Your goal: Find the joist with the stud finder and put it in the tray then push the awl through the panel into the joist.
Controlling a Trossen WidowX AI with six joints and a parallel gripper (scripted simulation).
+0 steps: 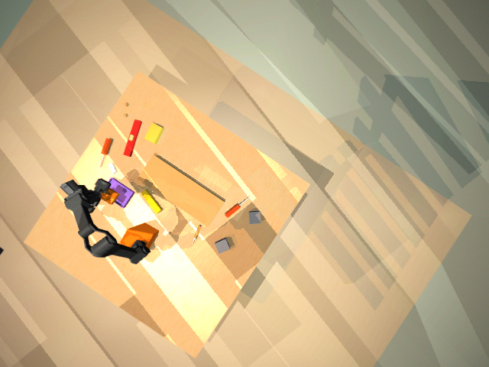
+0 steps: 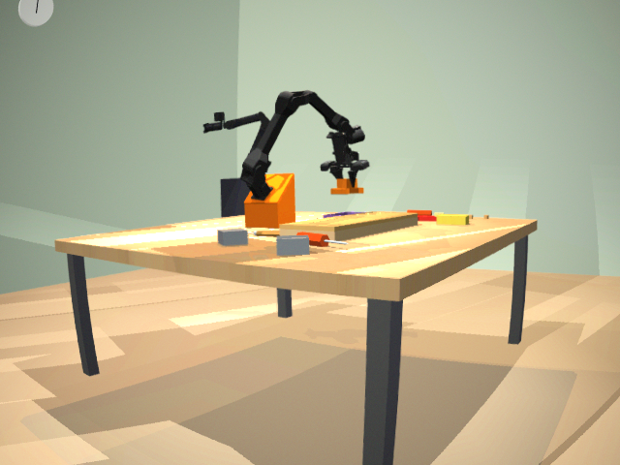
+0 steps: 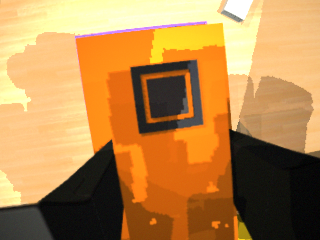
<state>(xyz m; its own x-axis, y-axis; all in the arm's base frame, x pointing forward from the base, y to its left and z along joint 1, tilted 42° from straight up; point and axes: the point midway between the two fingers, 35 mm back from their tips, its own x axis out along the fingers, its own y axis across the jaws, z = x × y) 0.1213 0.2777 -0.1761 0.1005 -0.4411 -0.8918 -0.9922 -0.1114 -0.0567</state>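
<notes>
Now: the purple tray 110 mm below my gripper tip and 10 mm to the right of it. The rest, counted from my gripper tip: orange stud finder: 20 mm above, 10 mm to the left; yellow bar: 210 mm to the right, 110 mm below, 80 mm ahead; red level: 330 mm ahead, 120 mm to the left, 110 mm below.
</notes>
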